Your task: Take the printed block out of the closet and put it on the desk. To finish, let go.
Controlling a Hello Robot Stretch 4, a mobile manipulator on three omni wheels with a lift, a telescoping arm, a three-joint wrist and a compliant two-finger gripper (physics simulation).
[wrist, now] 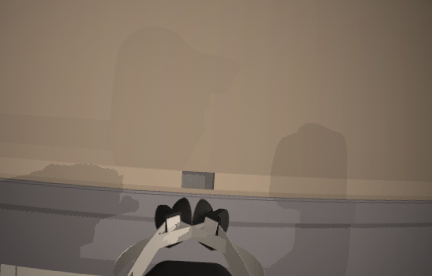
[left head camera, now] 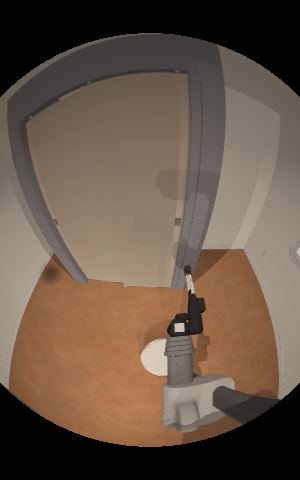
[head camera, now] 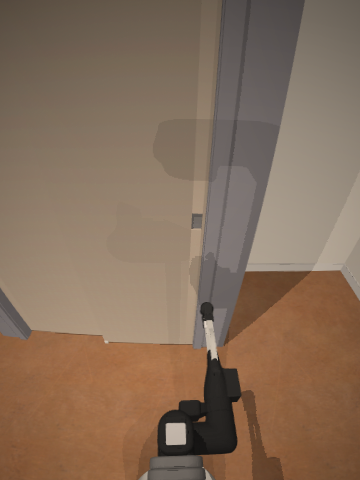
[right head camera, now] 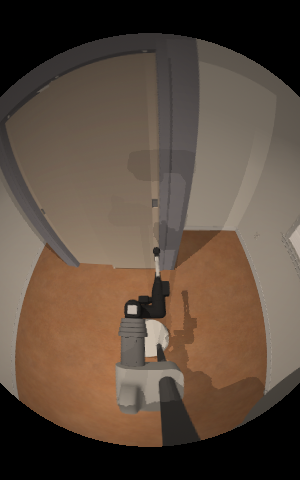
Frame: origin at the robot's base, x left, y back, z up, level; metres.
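Where they show: gripper, between the fingertips: [wrist: 192,214] [left head camera: 186,266] [head camera: 206,305] [right head camera: 155,248]; robot's base, origin of its link: [left head camera: 161,355] [right head camera: 148,336].
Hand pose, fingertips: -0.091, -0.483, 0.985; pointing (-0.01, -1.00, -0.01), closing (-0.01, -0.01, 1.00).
Observation:
Each offset is from my fingertips to the top centre of the thing, as dx, dy, dz. "spot": to the spot under its first point. Level surfaces: height alone.
The closet's beige door [head camera: 100,175] [left head camera: 110,175] [right head camera: 90,175] [wrist: 375,90] is closed. A small grey recessed handle {spot: -0.012, -0.400, +0.002} [head camera: 197,221] [left head camera: 177,221] [right head camera: 154,203] [wrist: 198,180] sits near its right edge, beside the grey door frame [head camera: 260,90] [left head camera: 209,110] [right head camera: 181,90]. My gripper [head camera: 206,308] [left head camera: 187,270] [right head camera: 156,250] [wrist: 192,214] is shut with nothing between its fingertips. It is turned on its side, and in the wrist view its tips show just below the handle, over the frame. Contact cannot be told. The printed block and the desk do not show.
A second small handle {spot: +1.123, -0.485, +0.011} [left head camera: 55,221] [right head camera: 43,211] is at the door's left side. A pale wall [head camera: 300,190] stands right of the frame, with another wall [left head camera: 270,200] farther right. Orange-brown floor {dz -1.013} [head camera: 90,400] lies before the closet. My shadow falls on the door and frame.

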